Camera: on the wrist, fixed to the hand. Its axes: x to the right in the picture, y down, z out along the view.
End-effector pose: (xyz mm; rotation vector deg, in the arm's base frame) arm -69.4 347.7 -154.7 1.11 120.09 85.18
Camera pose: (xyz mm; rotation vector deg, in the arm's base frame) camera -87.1 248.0 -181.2 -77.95 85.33 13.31
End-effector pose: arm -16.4 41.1 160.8 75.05 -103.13 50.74
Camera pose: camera 53.0 105.4 205.7 119.37 -7.02 12.48
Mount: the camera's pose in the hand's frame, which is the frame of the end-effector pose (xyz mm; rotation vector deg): -6.0 -56.1 -88.2 13.53 10.23 -91.78
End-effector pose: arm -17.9 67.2 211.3 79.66 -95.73 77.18
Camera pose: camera 22.2 154.4 253.2 107.66 2.60 33.53
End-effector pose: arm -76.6 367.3 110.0 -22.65 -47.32 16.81
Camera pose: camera -8.0 295.2 77.3 29.41 -40.28 -63.67
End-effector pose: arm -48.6 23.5 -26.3 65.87 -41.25 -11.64
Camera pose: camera 12.6 70.0 -97.4 98.59 29.01 -77.12
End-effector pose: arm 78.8 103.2 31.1 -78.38 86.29 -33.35
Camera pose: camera 26.6 72.2 116.4 -123.27 5.92 -101.56
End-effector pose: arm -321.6 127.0 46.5 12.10 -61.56 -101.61
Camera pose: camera -305.0 87.3 -49.0 -80.55 46.03 133.27
